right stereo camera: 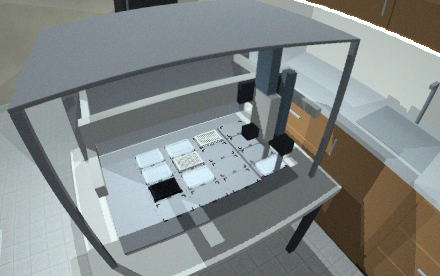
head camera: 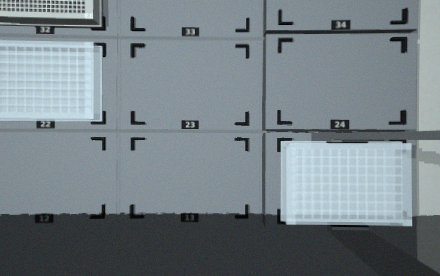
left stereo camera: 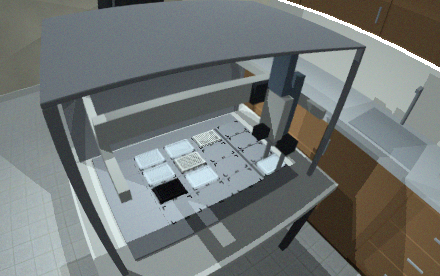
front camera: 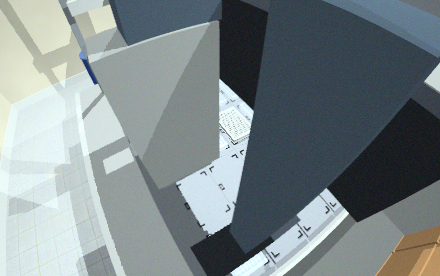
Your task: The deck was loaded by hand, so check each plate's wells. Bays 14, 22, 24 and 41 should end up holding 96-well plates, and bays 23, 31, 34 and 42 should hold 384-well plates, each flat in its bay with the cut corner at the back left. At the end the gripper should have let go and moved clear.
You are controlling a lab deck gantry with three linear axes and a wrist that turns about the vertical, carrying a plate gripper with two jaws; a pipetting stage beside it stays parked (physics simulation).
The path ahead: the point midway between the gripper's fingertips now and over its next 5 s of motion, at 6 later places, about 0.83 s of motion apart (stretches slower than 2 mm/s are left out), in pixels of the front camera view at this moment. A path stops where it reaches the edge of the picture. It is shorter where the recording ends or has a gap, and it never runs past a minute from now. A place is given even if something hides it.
My gripper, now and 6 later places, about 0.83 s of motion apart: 237,249; 238,247; 240,245; 242,243; 244,240; 229,135; 180,76
